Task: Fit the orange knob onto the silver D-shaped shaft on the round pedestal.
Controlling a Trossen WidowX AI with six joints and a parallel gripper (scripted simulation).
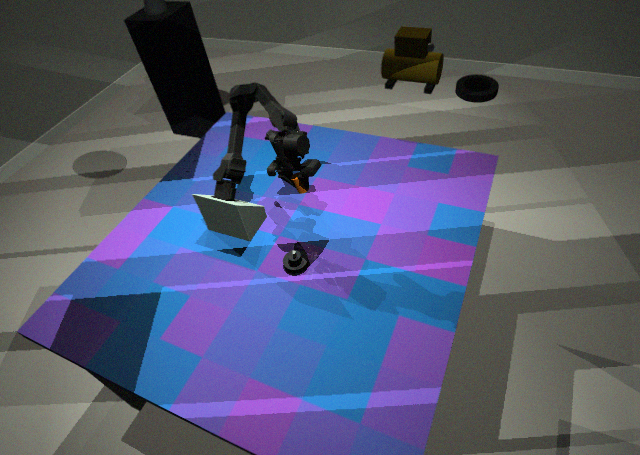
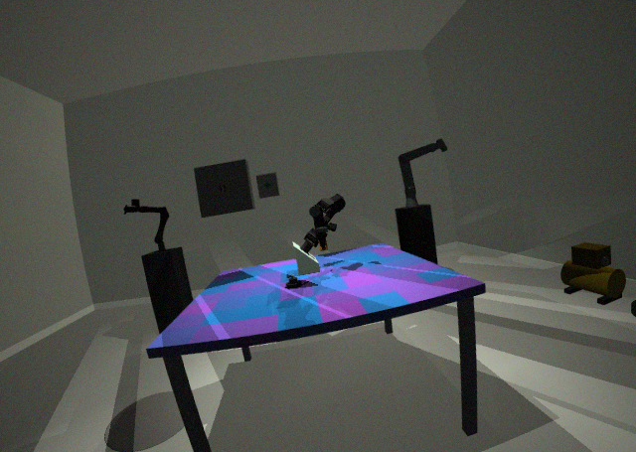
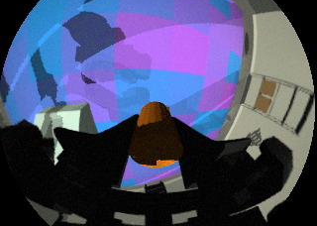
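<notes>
My gripper tip is 4 cm short of the round dark pedestal, 19 cm to the left of it and 13 cm above it. The rest, counted from my gripper tip: orange knob 1 cm behind, 3 cm above.
</notes>
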